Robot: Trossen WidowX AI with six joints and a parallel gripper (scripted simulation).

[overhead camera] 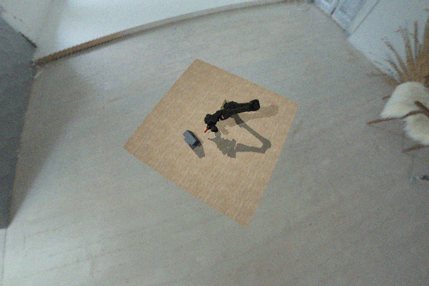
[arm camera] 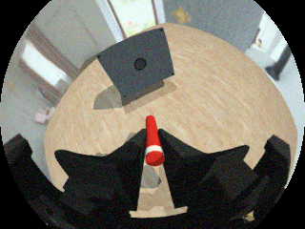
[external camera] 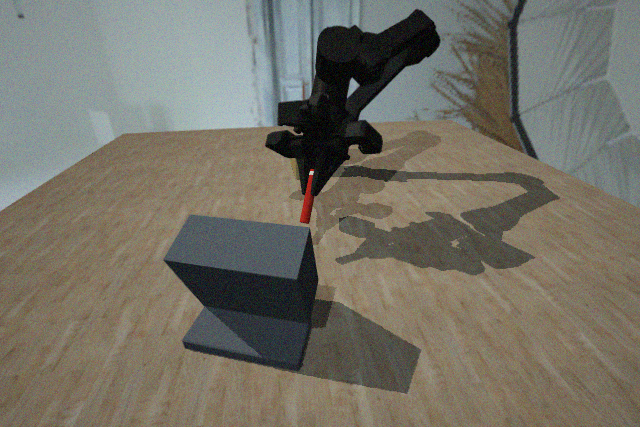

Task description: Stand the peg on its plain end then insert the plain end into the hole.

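The sloped panel is 130 mm ahead of my gripper tip, 80 mm to the right of it and 20 mm below it. Also, from my gripper tip: flat grey base 160 mm ahead, 90 mm to the right, 80 mm below; then red peg 10 mm to the left, 10 mm behind, 10 mm above.
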